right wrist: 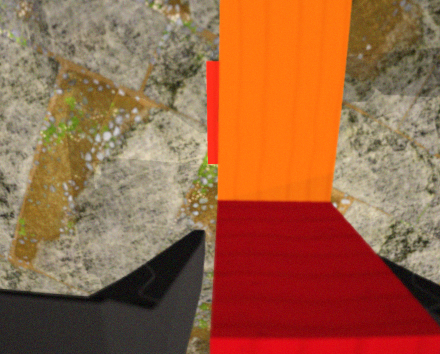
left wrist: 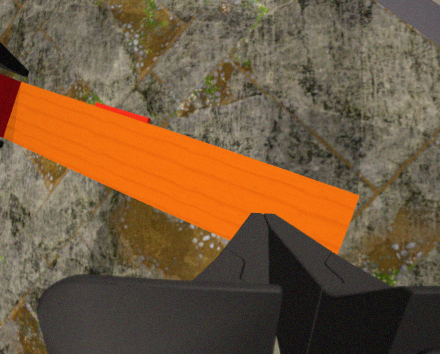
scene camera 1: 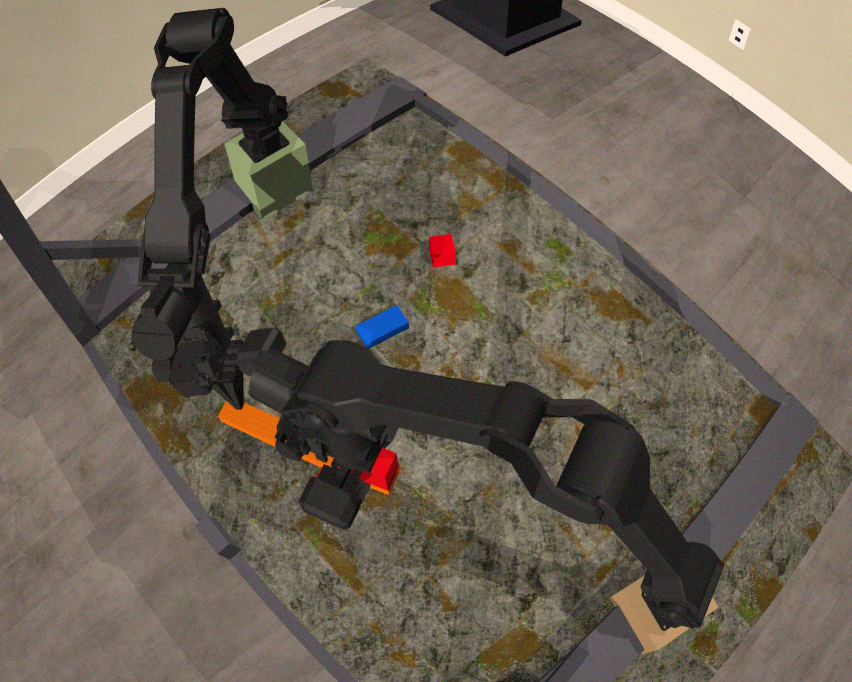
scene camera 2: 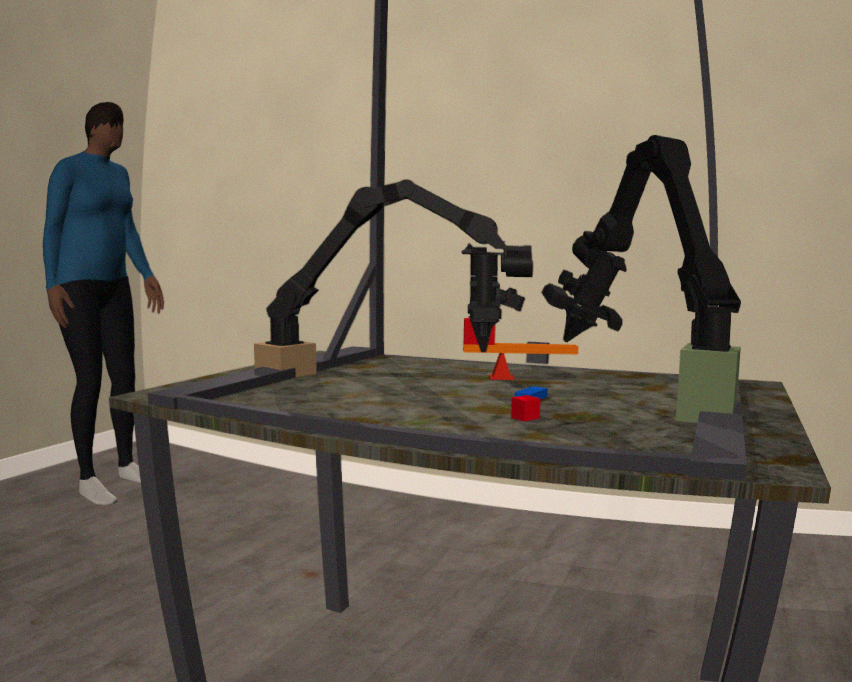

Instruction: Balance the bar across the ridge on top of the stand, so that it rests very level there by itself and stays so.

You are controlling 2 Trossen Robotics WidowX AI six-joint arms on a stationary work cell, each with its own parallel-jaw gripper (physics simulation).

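Frame: origin at the left arm's base, x ahead, y left, z up, level; millimetres.
Where they show: left gripper, between the fingertips: [left wrist: 261, 225] [scene camera 1: 240, 407] [scene camera 2: 565, 341]; right gripper, between the fingertips: [right wrist: 264, 244] [left wrist: 11, 108] [scene camera 2: 482, 351]; left arm's base, origin of its link: [scene camera 1: 263, 143] [scene camera 2: 711, 348]; right arm's base, origin of its link: [scene camera 1: 671, 599] [scene camera 2: 284, 343].
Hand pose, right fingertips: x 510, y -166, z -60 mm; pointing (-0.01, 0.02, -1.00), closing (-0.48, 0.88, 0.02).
Each offset is from my right fingertips to the top centre of the thing.
The orange bar [scene camera 1: 248, 423] [scene camera 2: 543, 349] [left wrist: 175, 165] [right wrist: 280, 100] lies across the top of the red stand [scene camera 2: 501, 368] [left wrist: 122, 113] [right wrist: 212, 110] and looks close to level in scene camera 2. A red block @(dx +7, dy +4, dz +68 mm) [scene camera 1: 383, 467] [scene camera 2: 471, 330] [right wrist: 300, 270] sits on the bar's end at the left in that view. My right gripper [scene camera 2: 483, 348] [right wrist: 264, 244] is open, its fingers on either side of the bar and block, with a gap showing at one finger. My left gripper [scene camera 1: 240, 406] [scene camera 2: 567, 339] [left wrist: 261, 225] is shut and empty, its tips just above the bar's other end. The ridge contact is hidden.
A blue block @(dx -173, dy +153, dz -41 mm) [scene camera 1: 382, 325] [scene camera 2: 531, 393] and a second red block @(dx -220, dy +296, dz -24 mm) [scene camera 1: 441, 250] [scene camera 2: 525, 408] lie on the stone-patterned table, apart from the stand. A dark frame [scene camera 1: 621, 259] [scene camera 2: 426, 435] runs around the table. The two arms are close together above the bar.
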